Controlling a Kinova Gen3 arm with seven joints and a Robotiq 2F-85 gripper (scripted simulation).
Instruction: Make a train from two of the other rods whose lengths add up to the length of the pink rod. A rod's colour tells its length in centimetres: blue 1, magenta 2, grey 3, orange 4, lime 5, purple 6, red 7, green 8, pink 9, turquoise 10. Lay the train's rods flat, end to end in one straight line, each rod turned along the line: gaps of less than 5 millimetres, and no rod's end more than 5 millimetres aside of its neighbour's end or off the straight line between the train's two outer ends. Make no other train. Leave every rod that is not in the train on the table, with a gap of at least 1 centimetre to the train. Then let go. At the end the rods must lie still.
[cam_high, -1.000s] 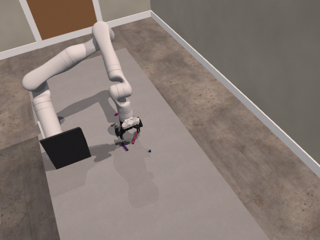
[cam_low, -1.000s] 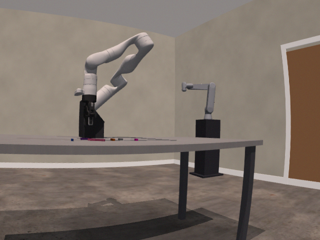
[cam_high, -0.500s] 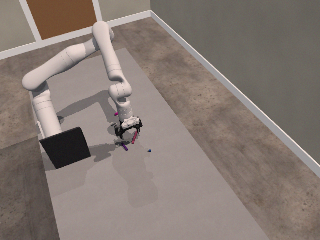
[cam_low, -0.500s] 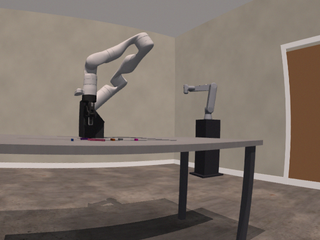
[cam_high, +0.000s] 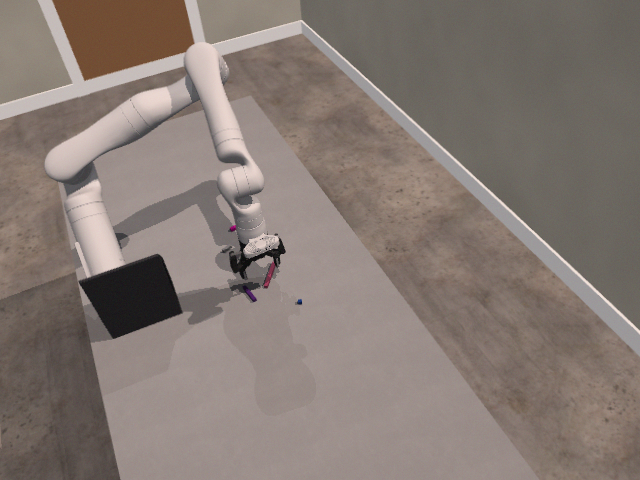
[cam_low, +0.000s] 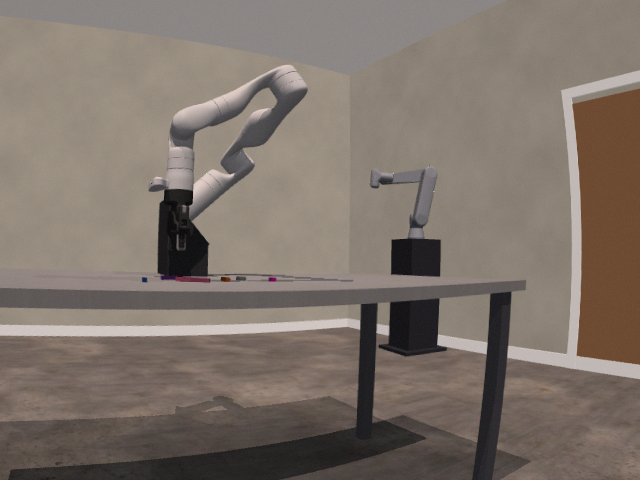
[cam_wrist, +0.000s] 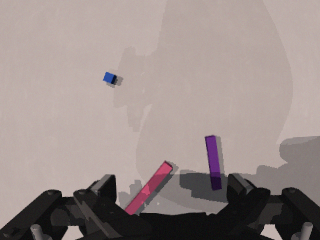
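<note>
Now: the grey rod 190 mm to the left of my hand, 70 mm below it and 70 mm behind it. The rest, counted from my hand: purple rod 70 mm below, 40 mm behind, 10 mm to the right; then blue rod 80 mm to the right, 80 mm ahead, 70 mm below; then pink rod 70 mm below, 40 mm to the left, 30 mm ahead.
</note>
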